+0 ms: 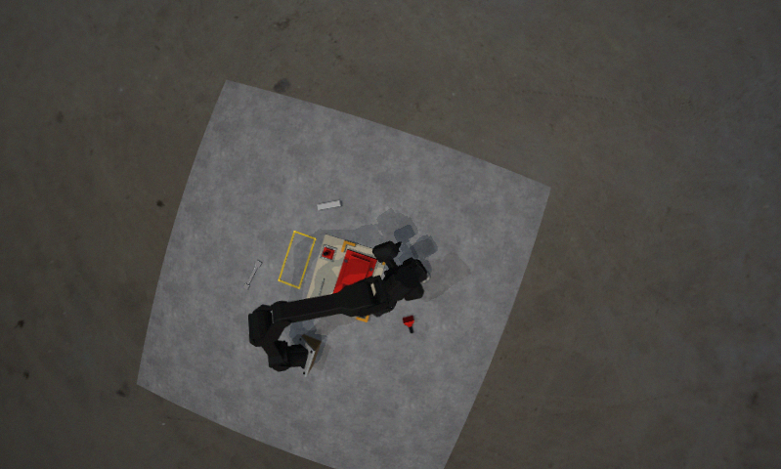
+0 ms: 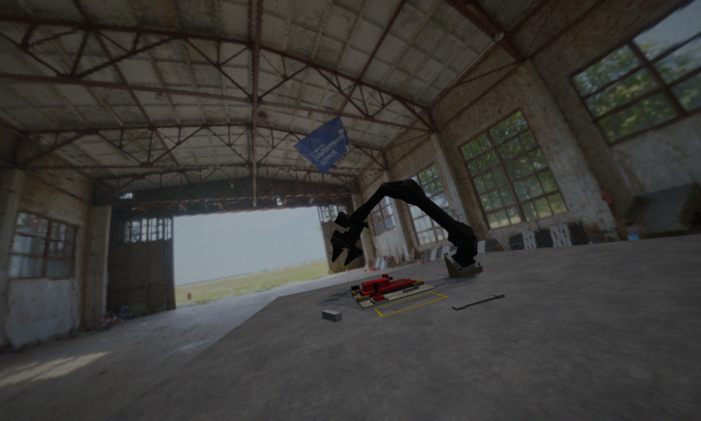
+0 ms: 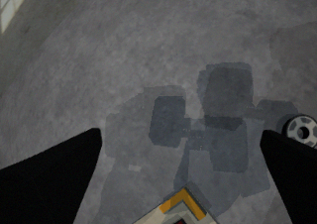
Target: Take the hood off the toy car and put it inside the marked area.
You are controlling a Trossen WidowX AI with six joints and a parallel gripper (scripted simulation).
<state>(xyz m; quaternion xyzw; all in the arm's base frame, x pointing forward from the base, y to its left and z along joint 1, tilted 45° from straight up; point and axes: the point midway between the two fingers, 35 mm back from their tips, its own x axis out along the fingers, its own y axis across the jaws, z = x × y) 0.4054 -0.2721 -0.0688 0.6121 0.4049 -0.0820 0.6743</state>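
The red hood is 140 mm to the left of my gripper tip, 110 mm behind it and 100 mm below it. Also, from my gripper tip: white bar 290 mm to the left, 130 mm below, 80 mm ahead.
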